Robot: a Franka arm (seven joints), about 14 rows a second.
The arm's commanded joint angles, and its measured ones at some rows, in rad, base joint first. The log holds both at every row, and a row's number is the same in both.
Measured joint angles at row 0:
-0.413, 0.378, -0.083, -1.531, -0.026, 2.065, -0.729
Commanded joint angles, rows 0 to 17:
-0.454, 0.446, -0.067, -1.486, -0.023, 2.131, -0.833
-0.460, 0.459, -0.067, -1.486, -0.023, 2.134, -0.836
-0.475, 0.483, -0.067, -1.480, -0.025, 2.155, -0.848
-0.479, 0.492, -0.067, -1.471, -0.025, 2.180, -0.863
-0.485, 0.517, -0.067, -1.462, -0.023, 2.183, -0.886
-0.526, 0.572, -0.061, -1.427, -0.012, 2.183, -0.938
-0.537, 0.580, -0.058, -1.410, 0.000, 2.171, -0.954
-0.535, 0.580, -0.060, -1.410, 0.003, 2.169, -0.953
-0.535, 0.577, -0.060, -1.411, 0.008, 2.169, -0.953
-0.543, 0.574, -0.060, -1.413, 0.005, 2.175, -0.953
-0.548, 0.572, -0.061, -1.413, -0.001, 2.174, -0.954
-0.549, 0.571, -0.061, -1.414, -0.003, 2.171, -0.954
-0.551, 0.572, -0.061, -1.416, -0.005, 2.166, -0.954
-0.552, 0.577, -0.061, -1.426, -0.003, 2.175, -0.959
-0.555, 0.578, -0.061, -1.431, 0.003, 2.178, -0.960
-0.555, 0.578, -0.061, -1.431, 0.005, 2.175, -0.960
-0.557, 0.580, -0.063, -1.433, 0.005, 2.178, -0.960
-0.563, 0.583, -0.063, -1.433, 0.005, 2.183, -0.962
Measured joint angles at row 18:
-0.539, 0.575, -0.079, -1.436, -0.017, 2.175, -0.937
